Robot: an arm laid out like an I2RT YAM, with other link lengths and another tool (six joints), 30 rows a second.
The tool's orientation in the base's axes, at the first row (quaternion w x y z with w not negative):
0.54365 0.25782 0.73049 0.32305
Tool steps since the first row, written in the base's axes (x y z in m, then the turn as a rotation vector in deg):
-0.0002 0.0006 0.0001 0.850 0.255 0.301
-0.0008 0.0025 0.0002 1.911 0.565 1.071
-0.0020 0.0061 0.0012 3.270 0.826 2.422
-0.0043 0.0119 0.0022 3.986 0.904 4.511
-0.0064 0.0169 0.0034 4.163 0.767 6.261
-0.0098 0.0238 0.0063 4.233 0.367 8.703
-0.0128 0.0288 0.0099 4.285 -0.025 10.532
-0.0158 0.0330 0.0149 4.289 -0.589 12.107
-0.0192 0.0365 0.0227 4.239 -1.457 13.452
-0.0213 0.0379 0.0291 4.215 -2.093 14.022
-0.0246 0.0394 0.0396 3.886 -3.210 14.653
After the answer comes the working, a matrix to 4 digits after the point.
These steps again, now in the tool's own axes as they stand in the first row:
0.0004 0.0005 -0.0001 -0.238 0.416 0.805
0.0019 0.0018 -0.0003 -0.788 1.226 1.730
0.0042 0.0049 -0.0010 -1.821 2.449 2.815
0.0085 0.0094 -0.0023 -3.273 4.090 3.100
0.0119 0.0135 -0.0036 -4.520 5.321 2.894
0.0161 0.0202 -0.0061 -6.364 6.896 2.395
0.0183 0.0261 -0.0088 -7.811 8.016 2.004
0.0190 0.0325 -0.0118 -9.212 8.829 1.585
0.0176 0.0406 -0.0160 -10.674 9.268 1.101
0.0152 0.0463 -0.0190 -11.488 9.278 0.842
0.0106 0.0551 -0.0240 -12.606 9.009 0.186

The tool's axes in the first row as the columns of a matrix, in the base's axes (rounded; the answer above uses it unrounded):
-0.2759 0.0254 0.9608
0.7279 0.6583 0.1916
-0.6277 0.7523 -0.2002

